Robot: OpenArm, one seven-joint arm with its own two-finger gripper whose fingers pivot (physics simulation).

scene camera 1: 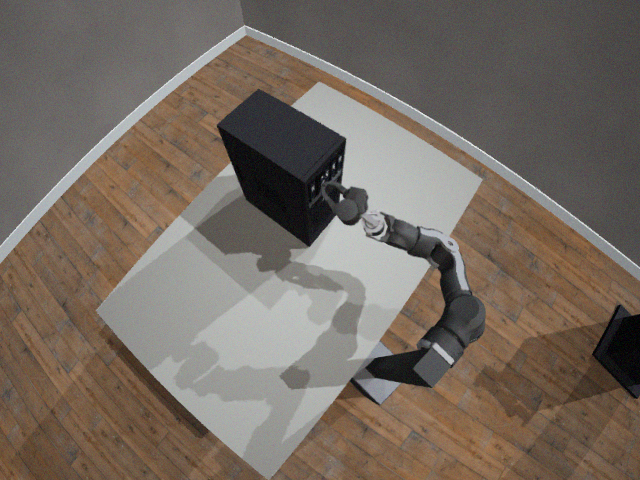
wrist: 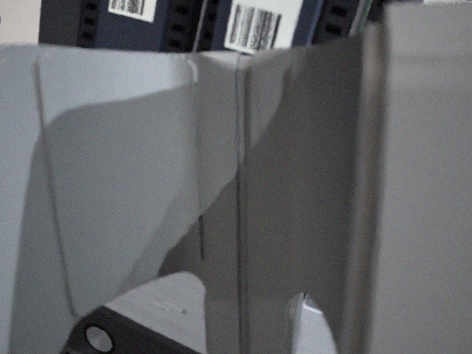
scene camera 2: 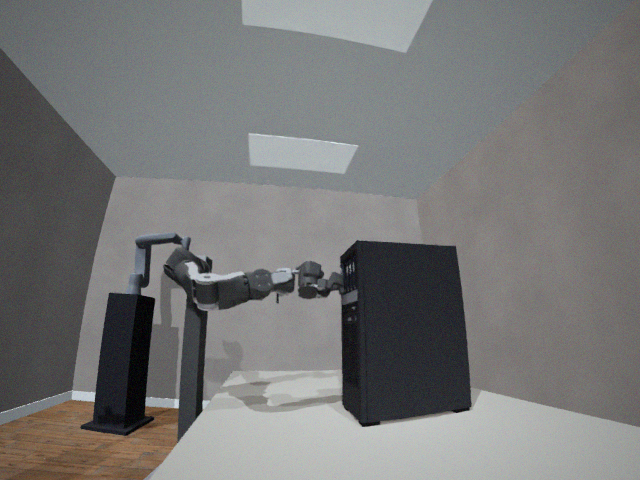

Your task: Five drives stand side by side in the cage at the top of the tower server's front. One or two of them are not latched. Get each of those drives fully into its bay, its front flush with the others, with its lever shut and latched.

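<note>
The black tower server (scene camera 1: 279,135) (scene camera 2: 413,330) stands upright on the white table. In the first scene view its drives (scene camera 1: 325,178) show in a row at the top of its front; they are too small to tell how far in each sits. My gripper (scene camera 1: 325,186) (scene camera 2: 341,282) (wrist: 265,212) is shut and empty, its fingertips at the cage front. In the wrist view a dark blue drive with a barcode label (wrist: 132,7) and another barcode label (wrist: 254,26) to its right show above the fingertips. The fingers hide the lower fronts; lever states cannot be told.
A dark panel with a round button (wrist: 100,338) shows below the fingers in the wrist view. The white table (scene camera 1: 413,149) (scene camera 2: 289,444) carries the server. A black pedestal (scene camera 1: 620,351) (scene camera 2: 116,356) with a grey arm (scene camera 2: 157,239) stands beyond the table, behind my arm's mount.
</note>
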